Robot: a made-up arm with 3 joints. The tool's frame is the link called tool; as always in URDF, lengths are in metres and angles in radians. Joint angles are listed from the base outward.
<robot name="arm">
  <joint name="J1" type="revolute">
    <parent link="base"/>
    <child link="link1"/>
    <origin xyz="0 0 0.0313" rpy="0 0 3.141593"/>
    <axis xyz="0 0 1"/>
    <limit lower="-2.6" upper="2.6"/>
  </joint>
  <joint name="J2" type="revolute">
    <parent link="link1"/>
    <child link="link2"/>
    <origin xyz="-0.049 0.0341 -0.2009" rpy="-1.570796 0 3.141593"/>
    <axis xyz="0 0 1"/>
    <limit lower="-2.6" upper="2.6"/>
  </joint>
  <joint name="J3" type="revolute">
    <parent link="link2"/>
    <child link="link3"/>
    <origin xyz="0.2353 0.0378 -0.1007" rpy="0 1.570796 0"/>
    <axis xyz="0 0 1"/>
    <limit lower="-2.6" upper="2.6"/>
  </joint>
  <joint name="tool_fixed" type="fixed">
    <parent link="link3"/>
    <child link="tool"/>
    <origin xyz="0.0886 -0.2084 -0.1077" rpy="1.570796 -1.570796 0"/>
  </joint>
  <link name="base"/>
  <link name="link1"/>
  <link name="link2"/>
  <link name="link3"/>
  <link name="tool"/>
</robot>
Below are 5 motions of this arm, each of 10 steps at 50 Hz.
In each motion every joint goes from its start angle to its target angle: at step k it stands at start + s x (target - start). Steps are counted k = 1, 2, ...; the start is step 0. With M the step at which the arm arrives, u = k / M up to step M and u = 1 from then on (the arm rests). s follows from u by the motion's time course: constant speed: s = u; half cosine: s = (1 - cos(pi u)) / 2; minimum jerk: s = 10 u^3 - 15 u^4 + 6 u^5.
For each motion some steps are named. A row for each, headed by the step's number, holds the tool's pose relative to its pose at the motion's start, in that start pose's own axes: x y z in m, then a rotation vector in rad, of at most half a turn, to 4 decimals.
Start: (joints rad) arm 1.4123 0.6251 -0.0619
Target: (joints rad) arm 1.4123 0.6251 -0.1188
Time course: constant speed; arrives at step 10
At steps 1, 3, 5, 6, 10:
1: 0.0000 0.0012 0.0005 -0.0057 0.0000 0.0000
3: 0.0000 0.0036 0.0015 -0.0171 0.0000 0.0000
5: 0.0000 0.0060 0.0024 -0.0284 0.0000 0.0000
6: 0.0000 0.0072 0.0029 -0.0341 0.0000 0.0000
10: 0.0000 0.0120 0.0047 -0.0569 0.0000 0.0000

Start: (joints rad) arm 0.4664 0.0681 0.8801
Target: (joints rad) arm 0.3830 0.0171 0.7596
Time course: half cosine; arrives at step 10
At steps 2, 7, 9, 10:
2: -0.0029 0.0018 0.0024 -0.0110 -0.0092 -0.0014
7: -0.0252 0.0160 0.0183 -0.0924 -0.0762 -0.0146
9: -0.0311 0.0199 0.0220 -0.1139 -0.0934 -0.0190
10: -0.0319 0.0205 0.0225 -0.1169 -0.0958 -0.0196

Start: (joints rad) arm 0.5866 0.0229 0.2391
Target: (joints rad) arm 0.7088 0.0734 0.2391
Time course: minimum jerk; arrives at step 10
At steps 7, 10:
7: 0.0326 0.0186 -0.0096 -0.0045 0.0652 0.0893
10: 0.0386 0.0227 -0.0116 -0.0059 0.0779 0.1067

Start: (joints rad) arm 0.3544 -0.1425 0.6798
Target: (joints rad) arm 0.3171 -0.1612 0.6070
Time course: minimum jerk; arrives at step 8
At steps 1, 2, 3, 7, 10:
1: -0.0002 0.0002 0.0002 -0.0013 -0.0006 -0.0003
2: -0.0014 0.0013 0.0014 -0.0081 -0.0039 -0.0018
3: -0.0038 0.0036 0.0037 -0.0215 -0.0103 -0.0048
7: -0.0135 0.0132 0.0125 -0.0772 -0.0365 -0.0180
10: -0.0137 0.0135 0.0127 -0.0784 -0.0371 -0.0183

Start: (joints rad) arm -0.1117 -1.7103 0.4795
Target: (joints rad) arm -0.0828 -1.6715 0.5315
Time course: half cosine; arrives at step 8
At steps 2, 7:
2: 0.0004 -0.0028 -0.0023 0.0118 0.0048 -0.0032
7: 0.0023 -0.0180 -0.0160 0.0776 0.0311 -0.0210

